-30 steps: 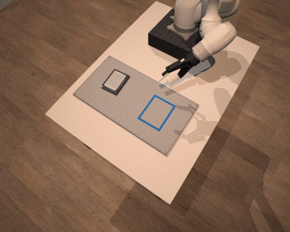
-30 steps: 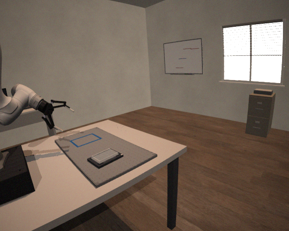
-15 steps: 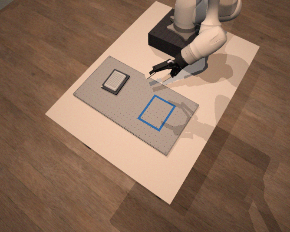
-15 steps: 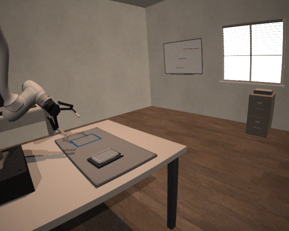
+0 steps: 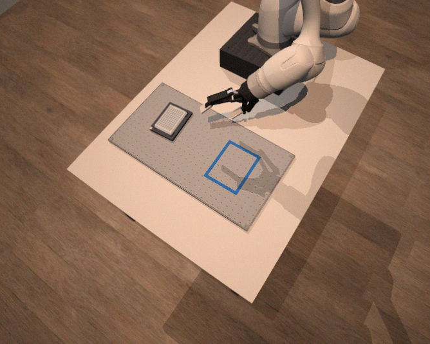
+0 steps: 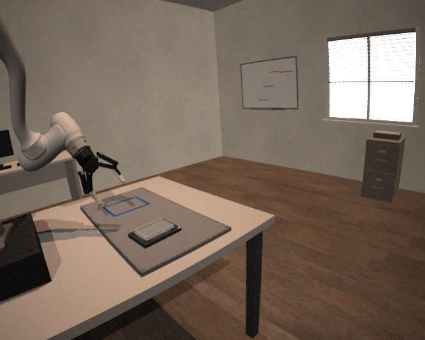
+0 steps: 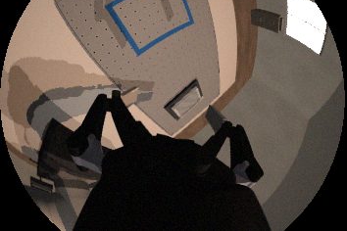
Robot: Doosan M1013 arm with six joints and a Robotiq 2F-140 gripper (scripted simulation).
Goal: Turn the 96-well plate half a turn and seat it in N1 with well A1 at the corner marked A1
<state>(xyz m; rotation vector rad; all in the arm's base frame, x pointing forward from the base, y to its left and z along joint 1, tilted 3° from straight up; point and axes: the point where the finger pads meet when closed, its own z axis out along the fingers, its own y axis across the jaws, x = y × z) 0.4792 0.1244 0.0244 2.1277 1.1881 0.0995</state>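
My hand is 18 cm to the left of the white 96-well plate, 12 cm above it and 11 cm short of it. From my hand the other things lie so: dark plate nest N1: 18 cm to the right, 13 cm below, 11 cm ahead.
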